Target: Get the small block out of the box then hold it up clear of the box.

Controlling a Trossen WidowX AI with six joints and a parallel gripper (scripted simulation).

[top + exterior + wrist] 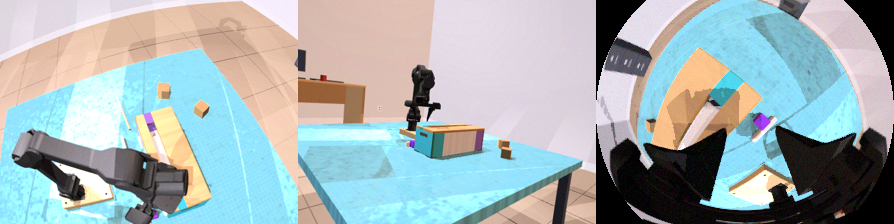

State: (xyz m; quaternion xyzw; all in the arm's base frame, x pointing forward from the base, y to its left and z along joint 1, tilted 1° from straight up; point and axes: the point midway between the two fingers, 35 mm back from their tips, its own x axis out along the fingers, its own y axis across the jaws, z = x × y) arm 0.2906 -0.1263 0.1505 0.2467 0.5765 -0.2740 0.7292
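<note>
The purple block is 130 mm below my gripper tip, 30 mm behind it and 10 mm to the right of it. The rest, counted from my gripper tip: thin stick 470 mm to the left, 150 mm below, 40 mm behind; then box 150 mm to the left, 90 mm below, 40 mm ahead.
</note>
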